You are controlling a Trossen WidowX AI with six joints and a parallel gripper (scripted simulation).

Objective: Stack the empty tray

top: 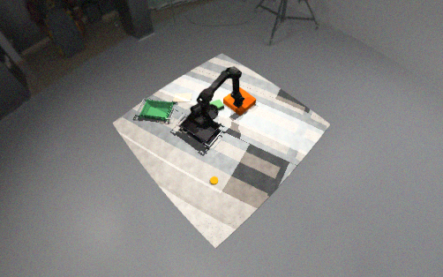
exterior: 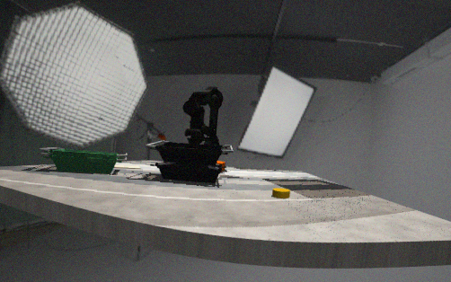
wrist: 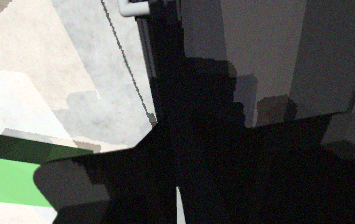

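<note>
Now: the black tray 70 mm ahead of my gripper tip, 20 mm above it and 10 mm to the left of it. From my gripper tip the other things lie so: light green block 190 mm behind, 110 mm to the right, 70 mm below; then yellow disc 330 mm to the left, 250 mm ahead, 80 mm below.
</note>
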